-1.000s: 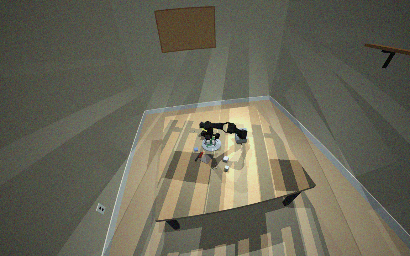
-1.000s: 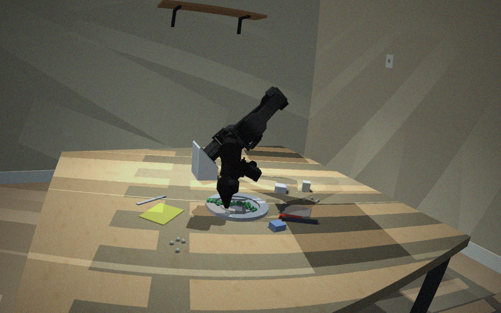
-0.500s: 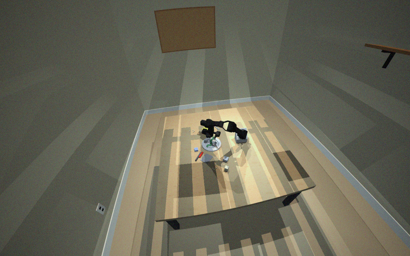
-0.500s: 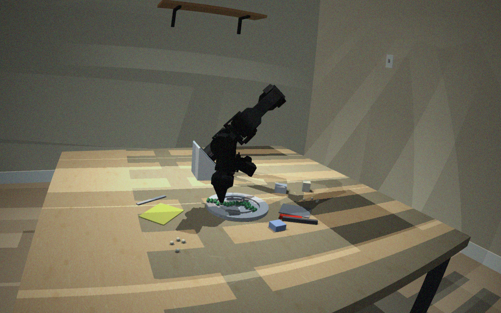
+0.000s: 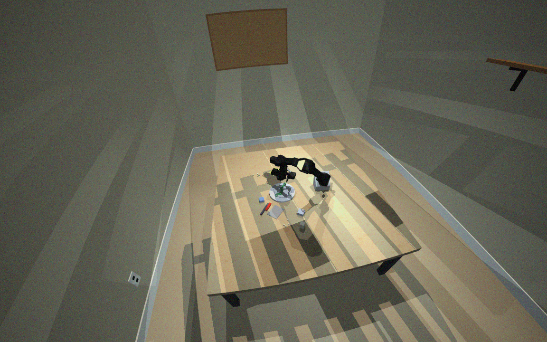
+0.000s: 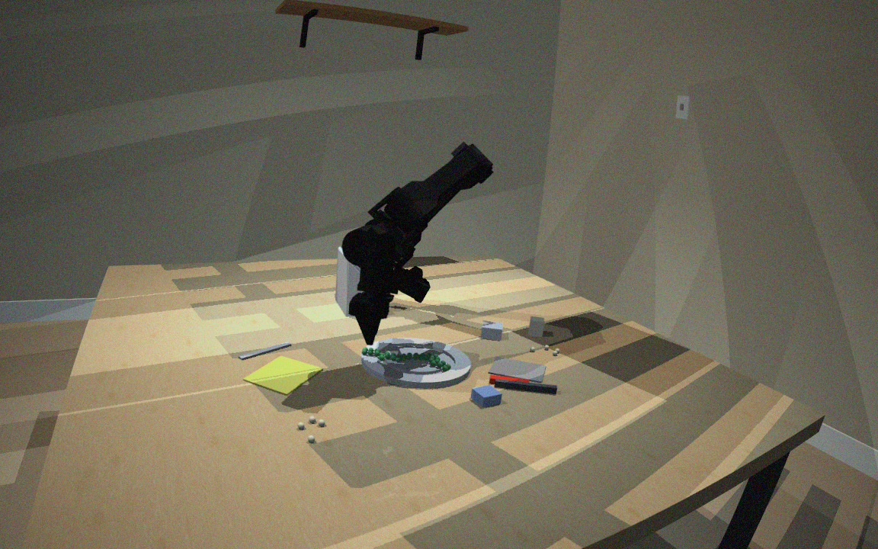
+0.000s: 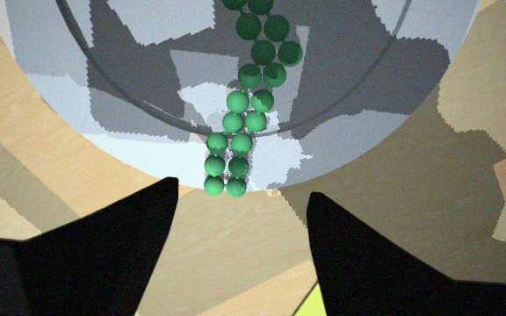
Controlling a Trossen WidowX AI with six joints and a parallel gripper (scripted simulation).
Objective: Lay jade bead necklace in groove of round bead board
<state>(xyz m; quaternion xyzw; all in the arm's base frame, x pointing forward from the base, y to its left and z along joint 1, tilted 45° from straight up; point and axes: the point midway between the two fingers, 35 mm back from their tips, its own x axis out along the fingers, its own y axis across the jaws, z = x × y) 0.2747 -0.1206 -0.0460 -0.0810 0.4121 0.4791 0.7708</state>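
Now: the round grey bead board 40 mm ahead of my gripper tip, 70 mm to the left of it and 30 mm below it. Round my gripper tip: grey rod (100 mm behind, 170 mm to the right, 40 mm below); yellow sheet (10 mm ahead, 170 mm to the right, 40 mm below); blue block (200 mm ahead, 110 mm to the left, 40 mm below).
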